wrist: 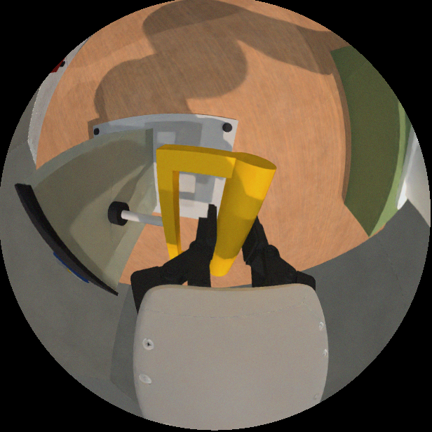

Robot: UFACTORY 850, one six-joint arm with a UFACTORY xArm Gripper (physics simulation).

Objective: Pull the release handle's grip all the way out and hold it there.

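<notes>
The release handle is a yellow frame with a thick round grip bar [245, 200] on its right side. A white rod [142, 218] runs from the frame's left bar to a black collar [118, 213] on the face of a beige-grey housing [85, 195]; a length of the rod shows between collar and frame. My gripper [228, 218] is shut on the grip bar, with one black finger inside the frame and the other on the bar's outer right side. The lower part of the frame is partly hidden behind the left finger.
A grey base plate [200, 125] with dark bolts lies behind the handle on the wooden table top [295, 125]. A green block [372, 135] stands at the right. A pale object with a red part [58, 66] is at the upper left edge. Grey floor surrounds the table.
</notes>
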